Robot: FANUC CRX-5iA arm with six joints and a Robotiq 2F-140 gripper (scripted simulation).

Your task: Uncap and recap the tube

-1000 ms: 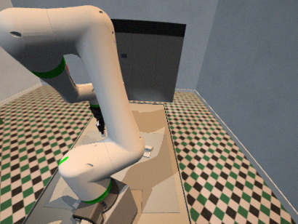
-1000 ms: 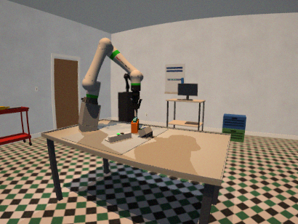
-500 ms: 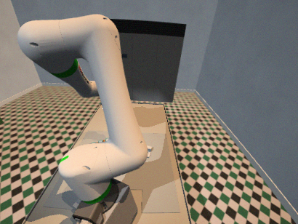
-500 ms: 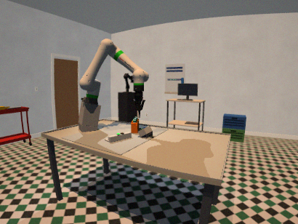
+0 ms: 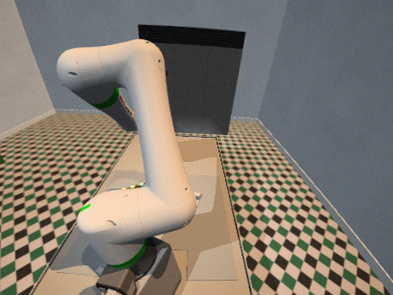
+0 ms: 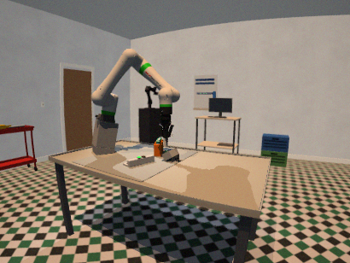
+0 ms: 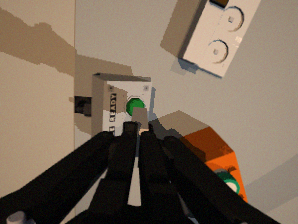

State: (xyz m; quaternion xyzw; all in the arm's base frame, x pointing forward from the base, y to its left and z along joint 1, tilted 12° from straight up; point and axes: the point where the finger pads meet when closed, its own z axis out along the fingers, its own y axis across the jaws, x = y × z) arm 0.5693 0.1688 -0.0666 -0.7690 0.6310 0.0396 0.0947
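Now: hand 70 mm above the green key READY and 10 mm short of it. The rest, counted from my hand: blue key CYCLE 70 mm below, 40 mm to the left; then key box 80 mm below, 20 mm to the left, 20 mm ahead.
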